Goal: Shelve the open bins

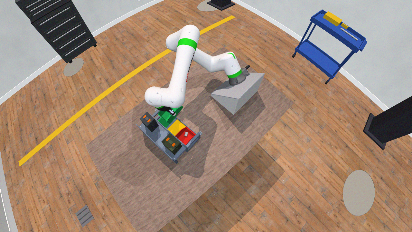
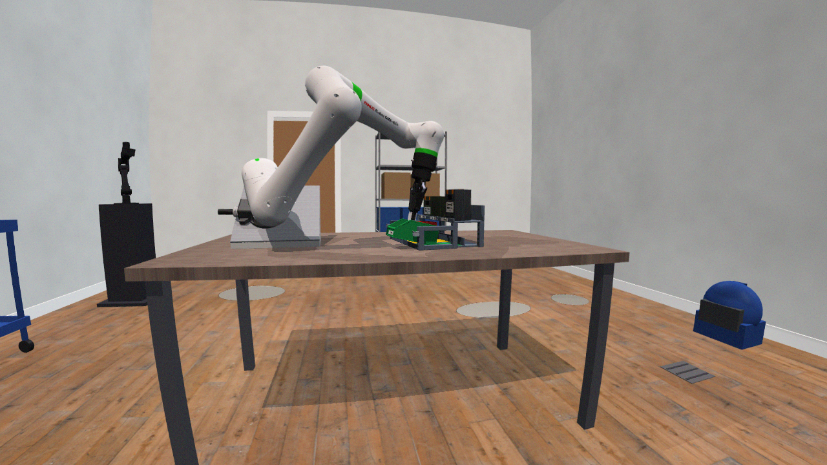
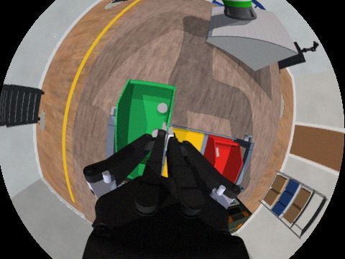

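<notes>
My gripper is now 10 mm past the green bin, 50 mm to the left of it and 40 mm above it. The rest, counted from my hand: red bin (60 mm ahead, 190 mm to the left, 60 mm below).
</notes>
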